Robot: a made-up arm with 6 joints.
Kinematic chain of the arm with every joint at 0, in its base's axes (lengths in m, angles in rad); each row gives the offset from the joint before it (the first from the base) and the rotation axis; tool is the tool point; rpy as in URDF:
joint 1: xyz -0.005 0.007 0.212 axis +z
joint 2: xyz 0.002 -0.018 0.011 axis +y
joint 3: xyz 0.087 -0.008 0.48 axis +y
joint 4: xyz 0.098 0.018 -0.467 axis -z
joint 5: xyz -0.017 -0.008 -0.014 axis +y
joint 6: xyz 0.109 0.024 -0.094 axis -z
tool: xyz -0.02 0.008 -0.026 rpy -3.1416 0 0
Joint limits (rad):
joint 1: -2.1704..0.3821
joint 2: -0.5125..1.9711
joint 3: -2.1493..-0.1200
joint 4: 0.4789..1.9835
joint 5: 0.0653..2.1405
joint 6: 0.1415..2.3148
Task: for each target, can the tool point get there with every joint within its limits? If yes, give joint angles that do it. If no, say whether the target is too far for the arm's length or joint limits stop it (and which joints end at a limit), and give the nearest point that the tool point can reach.
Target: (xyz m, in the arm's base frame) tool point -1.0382 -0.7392 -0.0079
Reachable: no: too far | nearest point -0.6844 -0.7889 0.0227 | short by 0.359 m
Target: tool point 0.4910 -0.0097 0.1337
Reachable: yes | joints 0.0636 0.1607 -0.4942 1.6216 0.3287 0.7345
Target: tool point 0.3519 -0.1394 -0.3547
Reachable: yes | joints -0.7813 1.4128 -0.8702 1.8645 1.9250 1.8901
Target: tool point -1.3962 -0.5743 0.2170
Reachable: no: too far | nearest point -0.6941 -0.8001 0.2180 | short by 0.737 m
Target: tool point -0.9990 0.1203 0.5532
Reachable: no: joint limits stop it (at a limit: joint 1, joint 5, joint 6) | nearest point -0.3632 -0.3143 0.5532 | short by 0.770 m
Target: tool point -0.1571 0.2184 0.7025
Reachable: no: joint limits stop it (at a limit: joint 1, joint 2, joint 5, joint 6) | nearest point 0.2424 0.2700 0.7783 | short by 0.410 m
